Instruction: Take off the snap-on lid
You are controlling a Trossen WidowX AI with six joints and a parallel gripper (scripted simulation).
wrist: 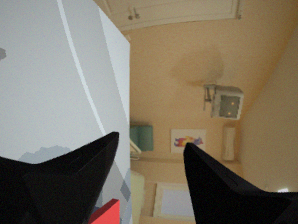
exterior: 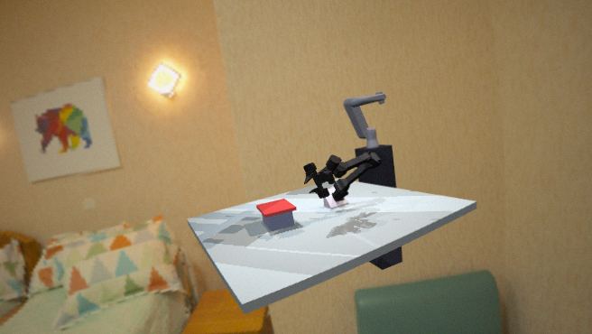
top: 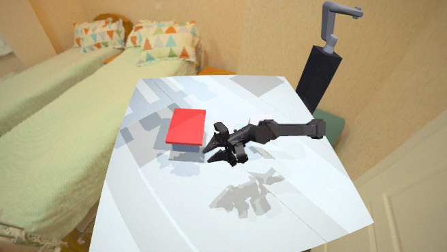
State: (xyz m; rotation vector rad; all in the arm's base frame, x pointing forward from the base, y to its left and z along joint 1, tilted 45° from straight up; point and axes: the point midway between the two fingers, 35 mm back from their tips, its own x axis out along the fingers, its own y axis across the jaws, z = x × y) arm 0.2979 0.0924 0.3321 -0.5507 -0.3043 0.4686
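Now: the red lid 270 mm to the right of my gripper tip, 130 mm below it and 100 mm ahead of it. From my gripper tip the other things lie so: storage box (270 mm to the right, 180 mm below, 100 mm ahead).
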